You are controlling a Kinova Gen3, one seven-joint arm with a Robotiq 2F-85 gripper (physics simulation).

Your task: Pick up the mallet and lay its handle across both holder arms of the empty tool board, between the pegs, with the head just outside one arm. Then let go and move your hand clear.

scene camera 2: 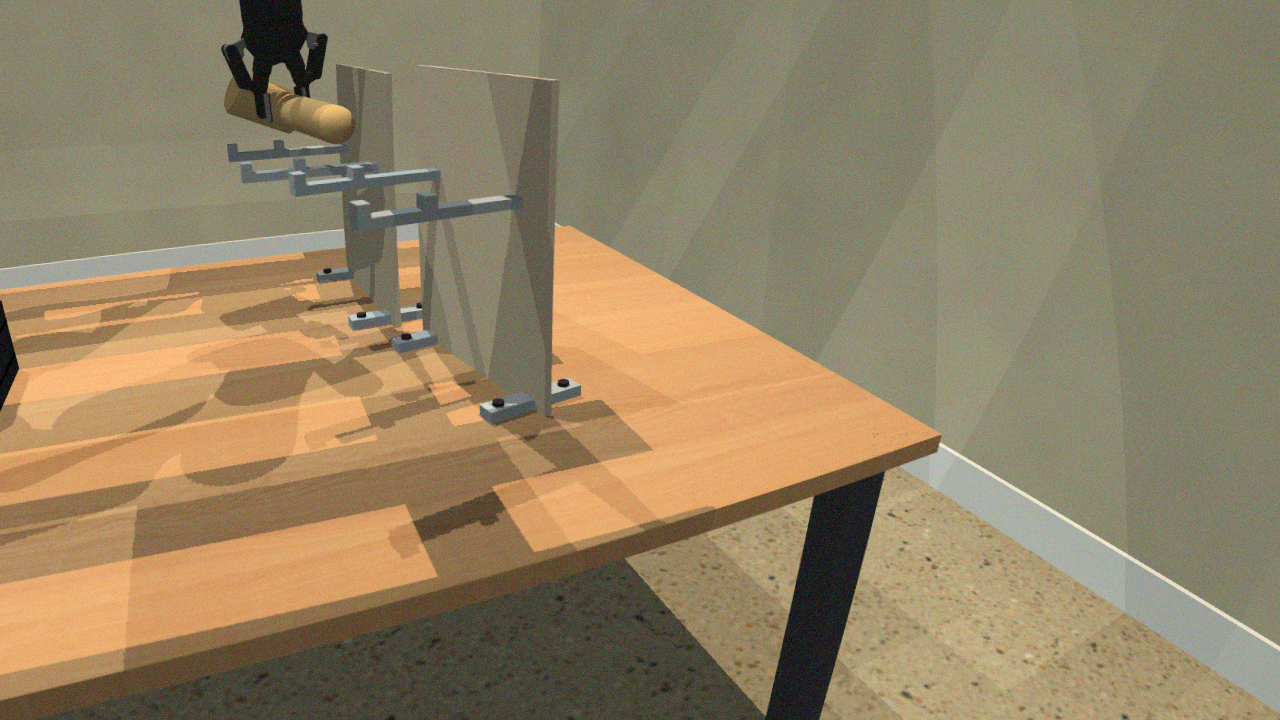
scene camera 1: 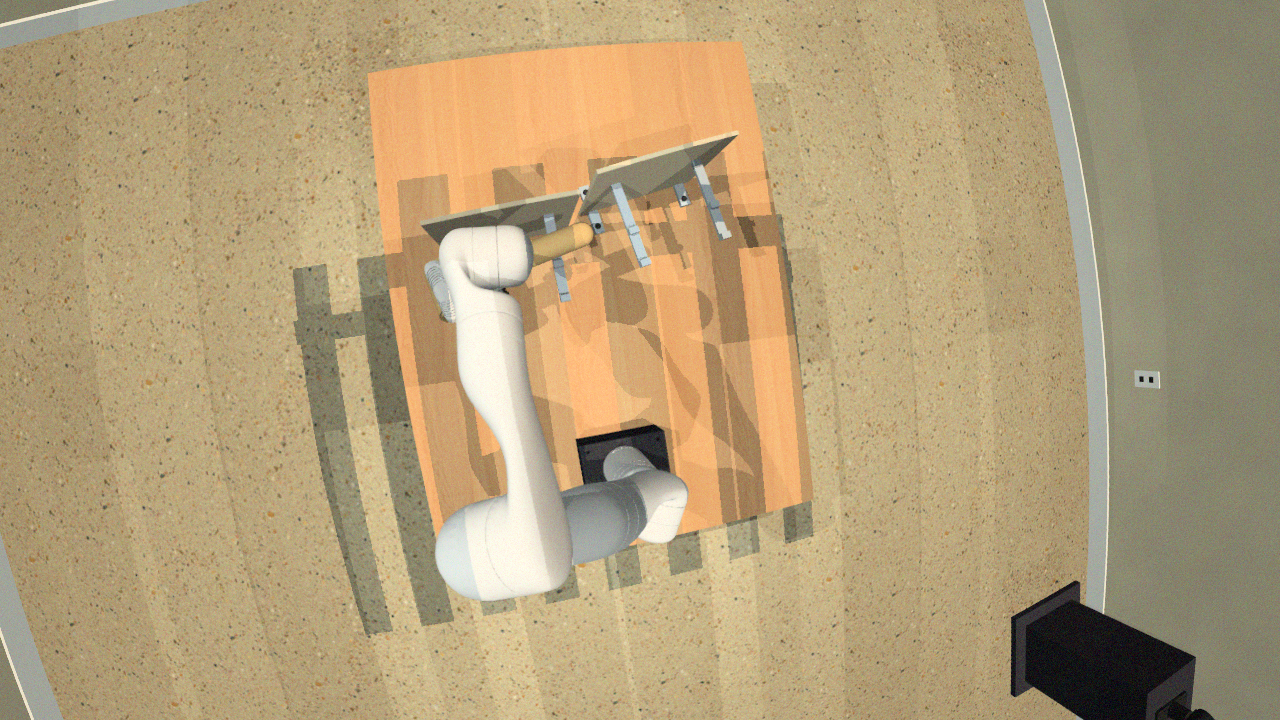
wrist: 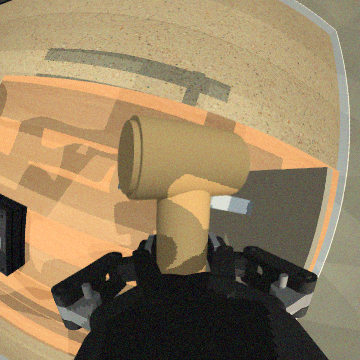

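The tan wooden mallet (scene camera 1: 562,243) (scene camera 2: 313,117) (wrist: 185,157) is in the air, roughly level, with its handle pointing right in the overhead view. My gripper (scene camera 2: 281,103) (wrist: 180,242) is shut on its handle near the head; the arm hides the gripper in the overhead view. The left tool board (scene camera 1: 528,215) (scene camera 2: 371,223) (wrist: 285,225) bears no tool. The handle passes above its right holder arm (scene camera 1: 561,282), with a gap showing below in scene camera 2. Its left arm is hidden from overhead; part of a holder arm (wrist: 230,204) shows beside the head in the wrist view.
A second upright board (scene camera 1: 666,171) (scene camera 2: 487,223) with two pegged holder arms stands to the right, close to the handle's free end. Small bolted feet (scene camera 2: 507,408) hold the boards to the wooden table (scene camera 1: 554,98) (scene camera 2: 716,385). The arm's black base (scene camera 1: 595,461) (wrist: 12,235) stands at the near side.
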